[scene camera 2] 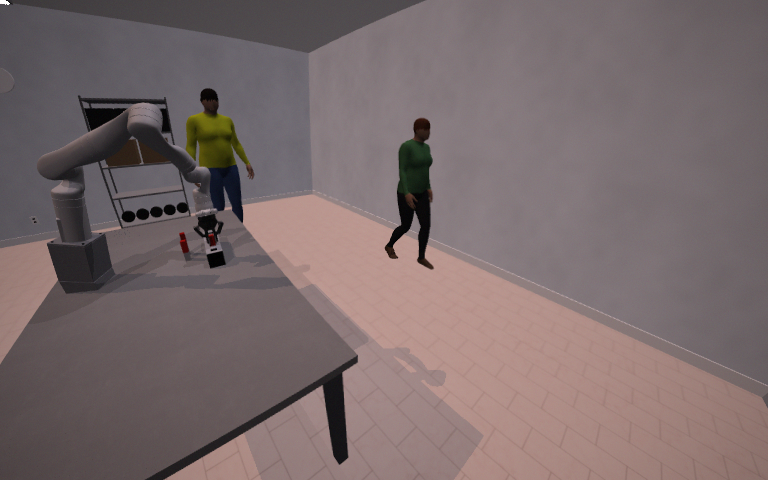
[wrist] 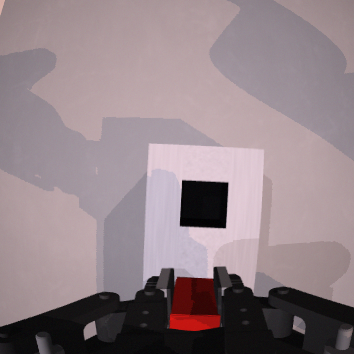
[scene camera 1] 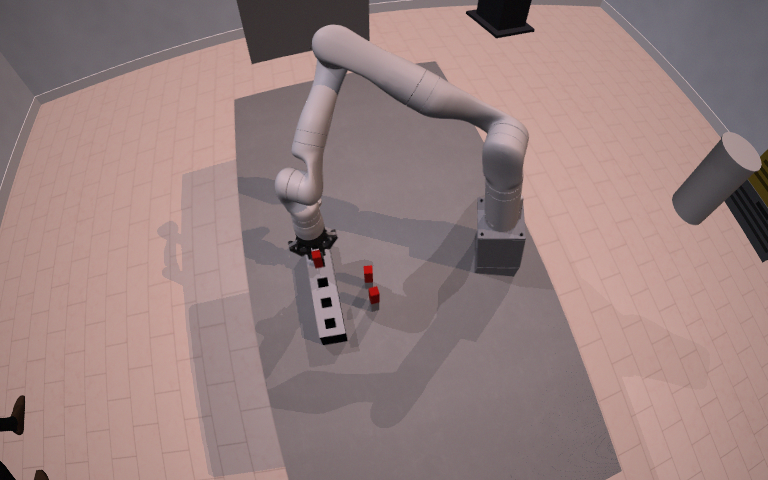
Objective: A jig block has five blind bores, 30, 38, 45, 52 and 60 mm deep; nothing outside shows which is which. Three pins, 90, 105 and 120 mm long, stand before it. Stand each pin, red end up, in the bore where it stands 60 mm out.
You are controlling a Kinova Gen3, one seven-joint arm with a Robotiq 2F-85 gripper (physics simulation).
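Frame: origin at the arm's base, x up, y left, z back, level; millimetres.
Seen in the pictures: gripper, between the fingertips: [scene camera 2: 213, 243] [wrist: 193, 282] [scene camera 1: 316, 256]; arm's base, origin of its link: [scene camera 2: 77, 237] [scene camera 1: 501, 217].
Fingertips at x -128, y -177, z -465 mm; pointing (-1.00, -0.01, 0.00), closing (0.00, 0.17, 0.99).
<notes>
Offsets run from my fingertips to a thing's top centre. Level surfaces: height alone.
The white jig block @[dx -13, dy +73, dz -15 mm] [scene camera 1: 327, 313] [scene camera 2: 215, 259] [wrist: 165, 210] lies on the table. Three bores show at its near part in scene camera 1; the far-end bore [wrist: 204, 204] shows in the wrist view. My gripper [scene camera 1: 317, 258] [scene camera 2: 211, 237] [wrist: 193, 282] is shut on a pin @[dx +39, dy +13, dz -3 mm] [scene camera 1: 317, 259] [scene camera 2: 212, 240] [wrist: 195, 300], upright, red end up. It is low at the second bore from the far end; the shaft is hidden, and I cannot tell how deep it sits. One pin [scene camera 1: 368, 273] [scene camera 2: 182, 235] and another pin [scene camera 1: 373, 294] [scene camera 2: 184, 246] stand upright, red ends up, on the robot-base side.
The arm's base [scene camera 1: 499, 252] [scene camera 2: 82, 263] stands on the grey table @[dx -88 mm] [scene camera 1: 481, 396] [scene camera 2: 198, 339], to the right of the block in scene camera 1. Two people [scene camera 2: 212, 141] [scene camera 2: 416, 169] and a shelf rack [scene camera 2: 148, 193] are beyond the table.
</notes>
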